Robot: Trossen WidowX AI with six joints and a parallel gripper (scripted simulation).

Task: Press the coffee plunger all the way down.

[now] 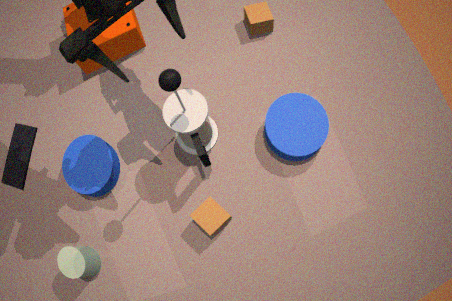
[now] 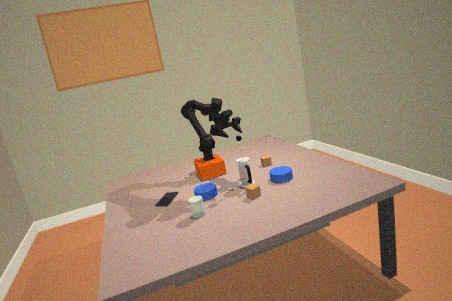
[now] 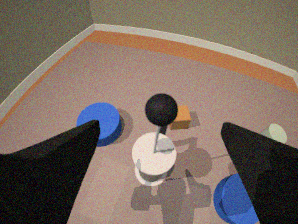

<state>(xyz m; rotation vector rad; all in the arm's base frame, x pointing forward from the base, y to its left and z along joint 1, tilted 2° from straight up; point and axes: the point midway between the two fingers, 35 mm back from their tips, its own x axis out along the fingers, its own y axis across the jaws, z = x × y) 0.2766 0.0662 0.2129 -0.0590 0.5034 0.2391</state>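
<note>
My gripper tip is now 15 cm above the coffee press and 4 cm short of it.
</note>
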